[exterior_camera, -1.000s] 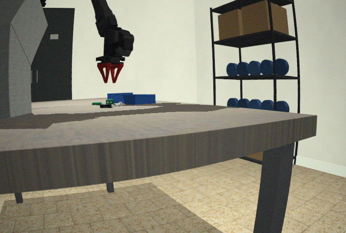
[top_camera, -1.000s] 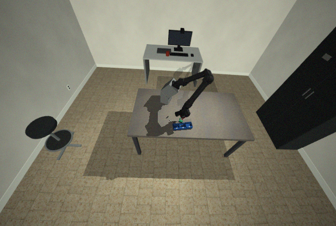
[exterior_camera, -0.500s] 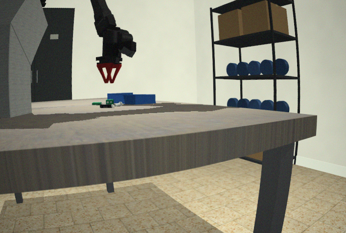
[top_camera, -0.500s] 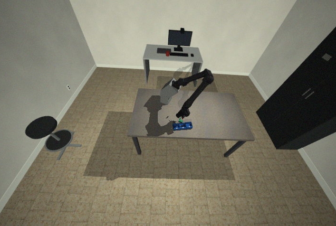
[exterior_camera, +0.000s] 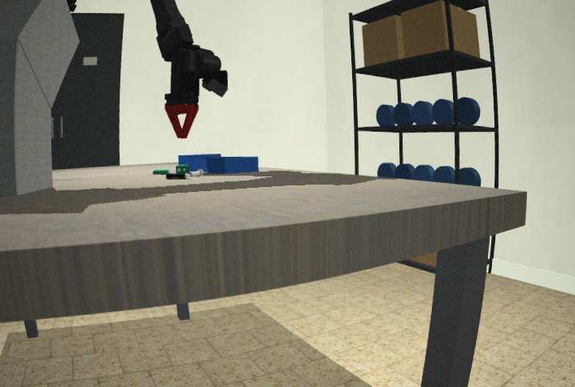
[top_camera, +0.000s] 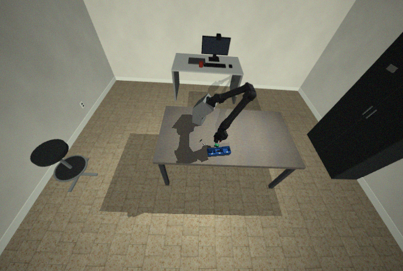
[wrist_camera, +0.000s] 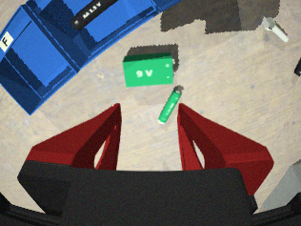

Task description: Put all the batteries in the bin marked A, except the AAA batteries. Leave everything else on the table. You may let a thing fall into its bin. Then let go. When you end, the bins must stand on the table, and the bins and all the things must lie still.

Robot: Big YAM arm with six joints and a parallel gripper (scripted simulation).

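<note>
Now: hand 10 mm to the left of the green 9 V battery and 80 mm above it. Also, from my hand: white bolt: 10 mm ahead, 140 mm to the right, 80 mm below; thin green battery: 50 mm behind, 80 mm below; blue tray: 80 mm ahead, 20 mm to the left, 70 mm below.
</note>
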